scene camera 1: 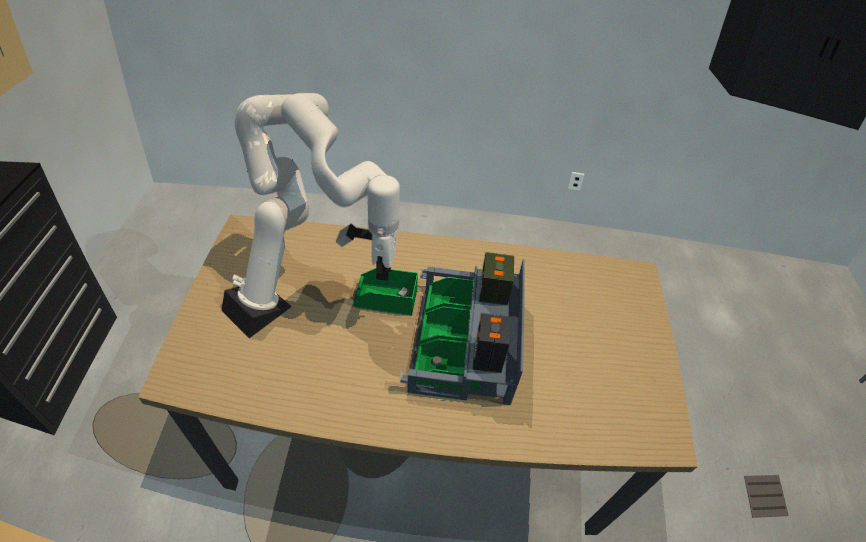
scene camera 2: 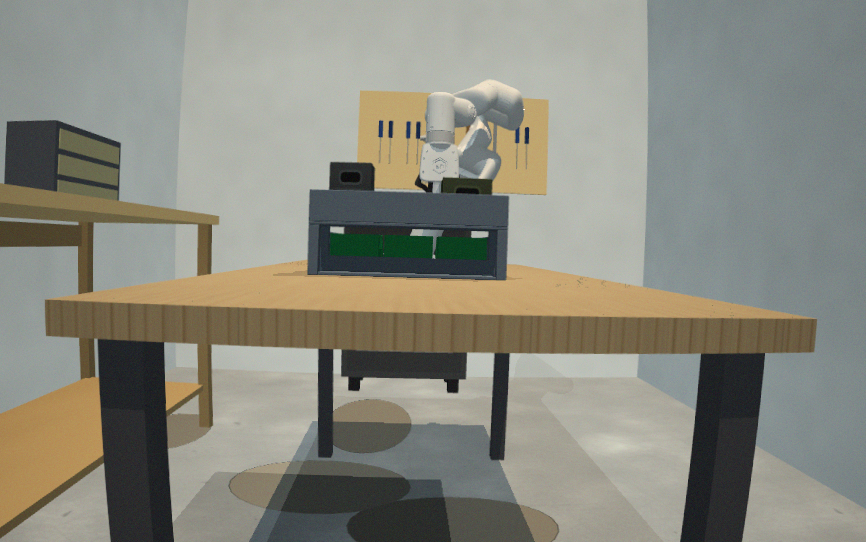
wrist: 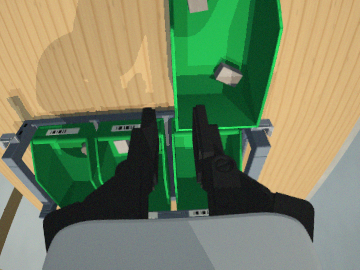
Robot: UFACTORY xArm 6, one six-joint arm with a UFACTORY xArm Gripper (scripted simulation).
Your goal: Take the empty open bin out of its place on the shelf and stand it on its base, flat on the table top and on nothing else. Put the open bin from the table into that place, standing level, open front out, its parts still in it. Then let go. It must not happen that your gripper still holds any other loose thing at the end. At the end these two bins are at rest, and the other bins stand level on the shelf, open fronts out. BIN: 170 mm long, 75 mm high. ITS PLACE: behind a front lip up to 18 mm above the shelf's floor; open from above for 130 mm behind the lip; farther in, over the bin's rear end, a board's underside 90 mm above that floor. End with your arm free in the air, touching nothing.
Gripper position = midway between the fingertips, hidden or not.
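Note:
You'd find my gripper (scene camera 1: 383,274) there, and it's showing in the wrist view (wrist: 174,123) too.

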